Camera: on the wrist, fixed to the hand. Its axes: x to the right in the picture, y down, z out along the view.
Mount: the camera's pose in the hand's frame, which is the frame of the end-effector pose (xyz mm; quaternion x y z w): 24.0 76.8 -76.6 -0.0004 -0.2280 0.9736 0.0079
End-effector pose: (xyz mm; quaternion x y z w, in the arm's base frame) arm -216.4 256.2 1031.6 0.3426 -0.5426 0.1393 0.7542
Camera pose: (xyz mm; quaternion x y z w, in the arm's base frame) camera -196.8 359.3 1068.1 0.4941 0.5099 -0.6571 0.2532
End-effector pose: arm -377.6 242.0 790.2 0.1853 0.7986 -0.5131 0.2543
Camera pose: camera -370.6 343.9 746.6 0.6619 -0.2319 0.2016 0.6837
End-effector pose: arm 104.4 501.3 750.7 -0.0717 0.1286 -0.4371 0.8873
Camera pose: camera 154.3 527.8 655.0 0.0246 -0.1313 0.8768 0.4619
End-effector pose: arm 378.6 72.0 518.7 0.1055 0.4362 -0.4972 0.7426
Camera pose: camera 403.8 138.8 433.6 0.3119 -0.2684 0.6952 0.5894
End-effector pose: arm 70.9 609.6 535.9 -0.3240 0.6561 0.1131 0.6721
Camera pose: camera -32.7 617.0 496.4 0.6618 0.1674 0.7294 0.0447
